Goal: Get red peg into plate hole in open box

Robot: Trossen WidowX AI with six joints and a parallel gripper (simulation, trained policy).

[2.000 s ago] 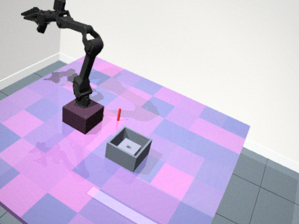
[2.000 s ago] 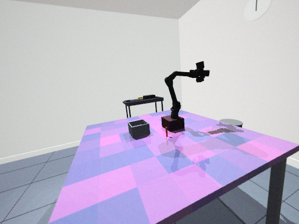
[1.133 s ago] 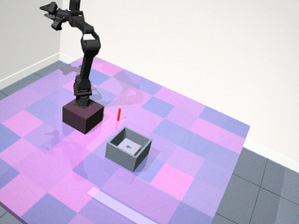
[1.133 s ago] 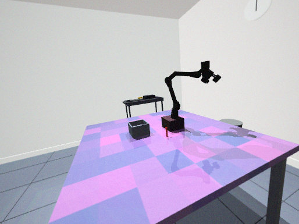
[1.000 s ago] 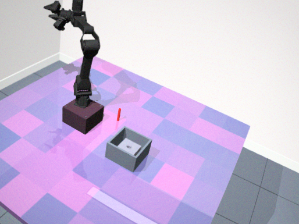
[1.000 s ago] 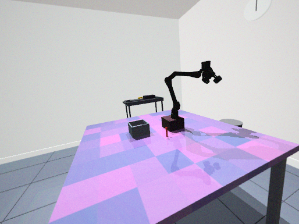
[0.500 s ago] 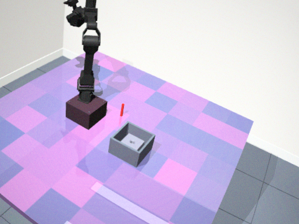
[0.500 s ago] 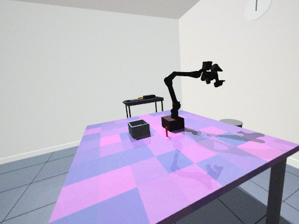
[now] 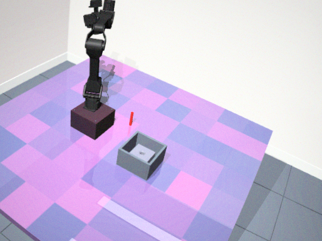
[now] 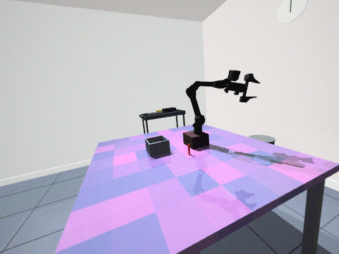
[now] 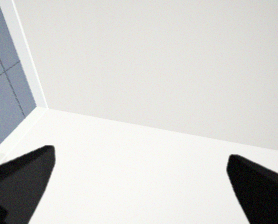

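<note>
Right now the red peg is 43 cm ahead of my gripper tip, 38 cm below it and 24 cm to the right of it. From my gripper tip the other things lie so: grey box 58 cm ahead, 47 cm to the right, 39 cm below; pale plate 58 cm ahead, 47 cm to the right, 37 cm below.
</note>
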